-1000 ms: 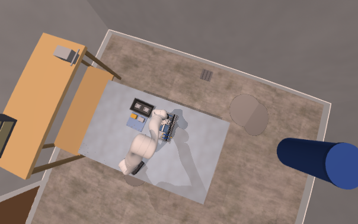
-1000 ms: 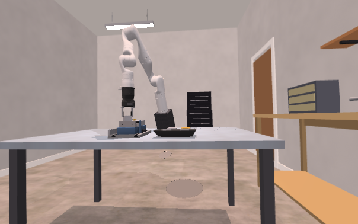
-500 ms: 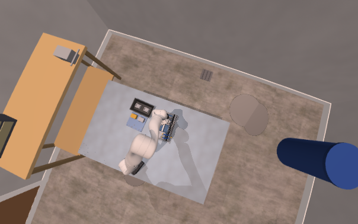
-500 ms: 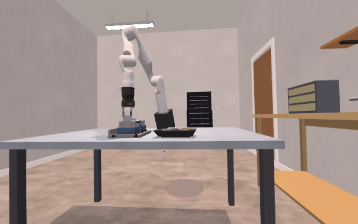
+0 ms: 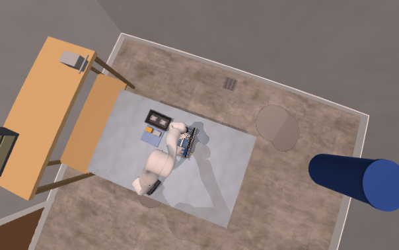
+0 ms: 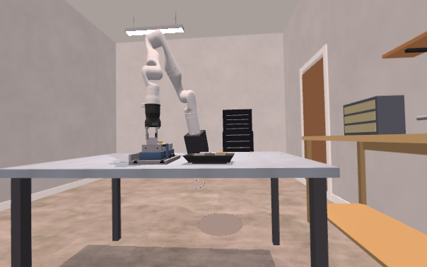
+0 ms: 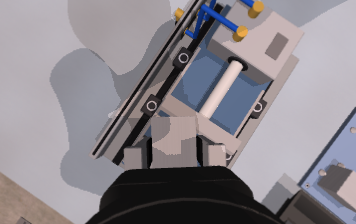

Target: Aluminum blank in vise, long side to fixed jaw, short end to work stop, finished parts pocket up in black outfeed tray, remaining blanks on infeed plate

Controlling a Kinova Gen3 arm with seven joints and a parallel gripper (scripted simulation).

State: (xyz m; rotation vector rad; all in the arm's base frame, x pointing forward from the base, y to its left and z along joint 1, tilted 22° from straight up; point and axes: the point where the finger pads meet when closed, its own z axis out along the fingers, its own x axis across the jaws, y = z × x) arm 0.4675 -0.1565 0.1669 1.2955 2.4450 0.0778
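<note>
My gripper is now 10 cm above the vise, 7 cm past it and 2 cm to the right of it. The rest, counted from my hand: yellow brass blank 37 cm to the left, 11 cm below, 6 cm behind.
</note>
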